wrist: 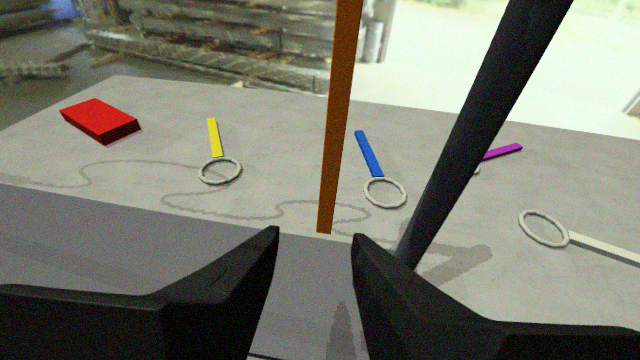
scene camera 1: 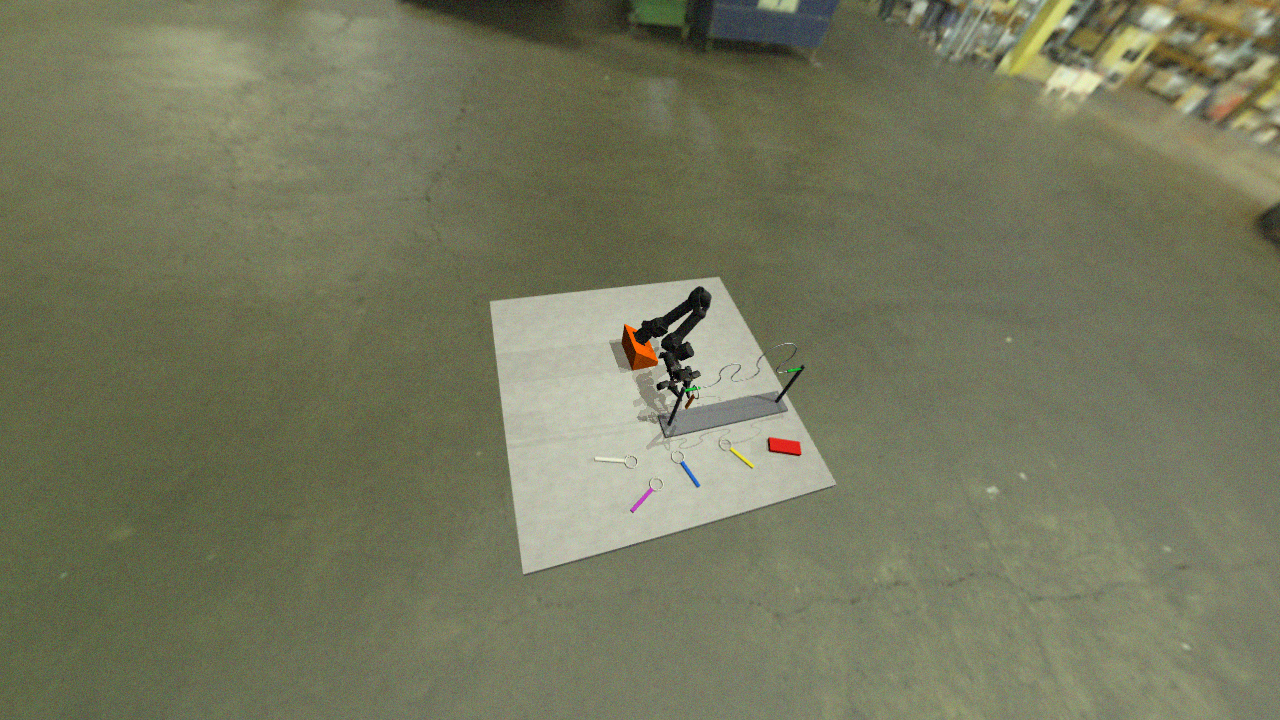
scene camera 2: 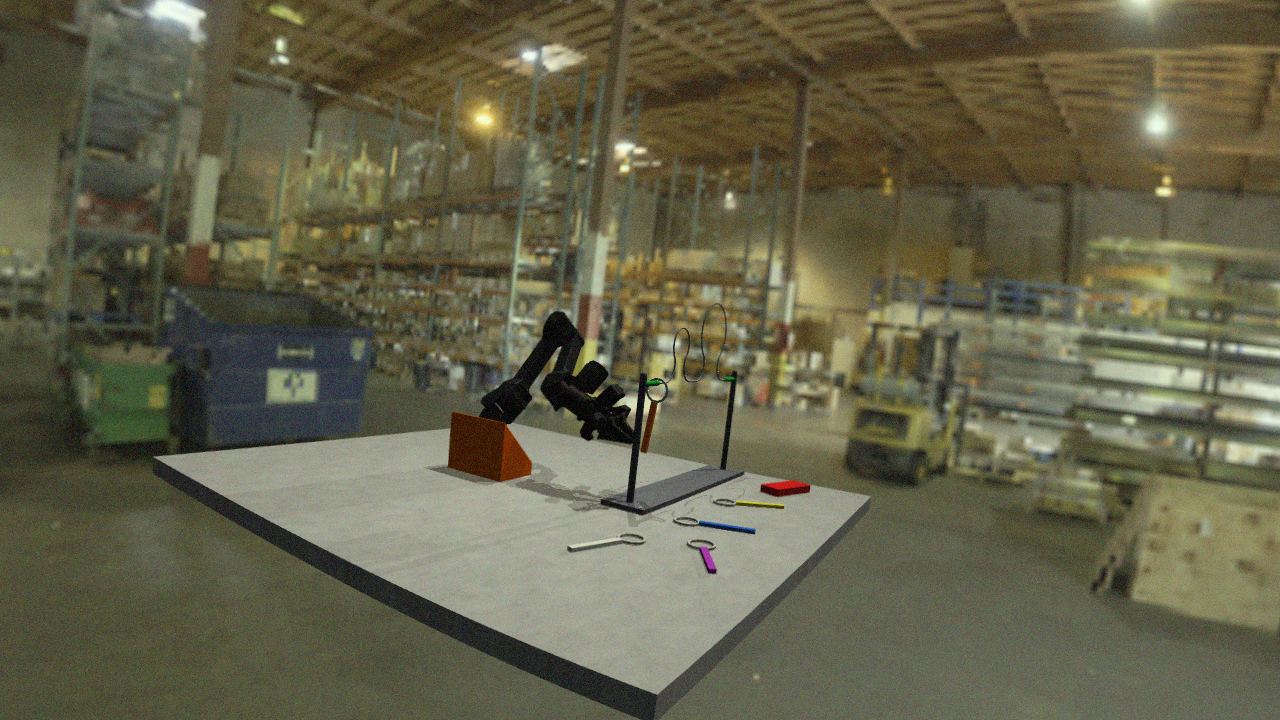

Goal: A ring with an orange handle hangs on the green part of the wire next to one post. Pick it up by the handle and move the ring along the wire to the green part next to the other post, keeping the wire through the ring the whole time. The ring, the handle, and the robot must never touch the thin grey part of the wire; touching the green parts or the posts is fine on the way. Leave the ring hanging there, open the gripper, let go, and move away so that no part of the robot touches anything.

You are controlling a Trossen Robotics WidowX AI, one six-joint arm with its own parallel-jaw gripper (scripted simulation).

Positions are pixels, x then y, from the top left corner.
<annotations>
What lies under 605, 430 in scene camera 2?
My gripper.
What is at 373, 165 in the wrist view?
A blue-handled ring.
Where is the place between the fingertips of my gripper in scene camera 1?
685, 399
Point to a red block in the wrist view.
102, 122
</annotations>
